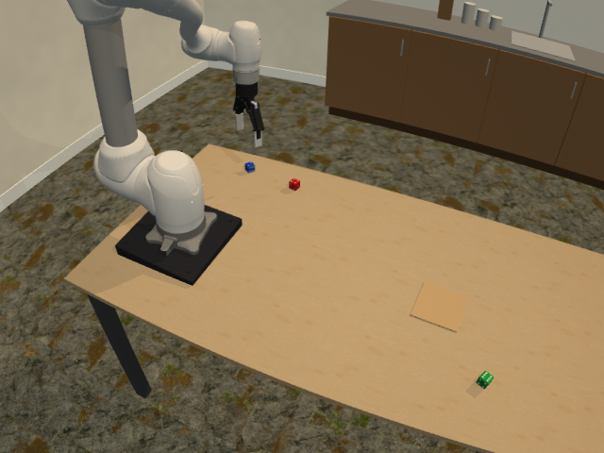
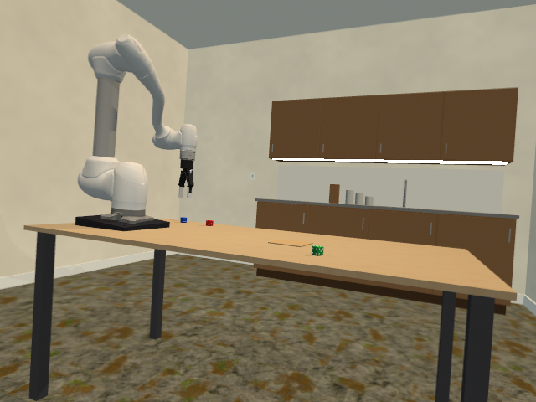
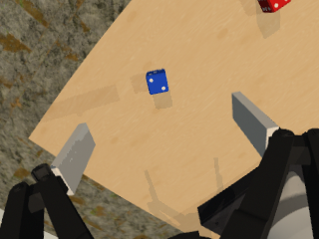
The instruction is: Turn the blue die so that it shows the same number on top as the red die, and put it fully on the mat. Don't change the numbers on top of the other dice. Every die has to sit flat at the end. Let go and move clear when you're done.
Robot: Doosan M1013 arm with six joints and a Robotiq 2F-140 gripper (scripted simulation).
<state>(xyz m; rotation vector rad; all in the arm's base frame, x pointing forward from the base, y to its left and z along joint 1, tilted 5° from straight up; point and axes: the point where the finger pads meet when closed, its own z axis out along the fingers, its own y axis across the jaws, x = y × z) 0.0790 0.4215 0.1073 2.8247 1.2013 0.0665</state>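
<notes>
The blue die is 14 cm below my hand. Also, from my hand: green die: 86 cm ahead, 73 cm to the right, 14 cm below; red die: 19 cm ahead, 14 cm below, 7 cm to the right; mat: 73 cm ahead, 50 cm to the right, 15 cm below.
</notes>
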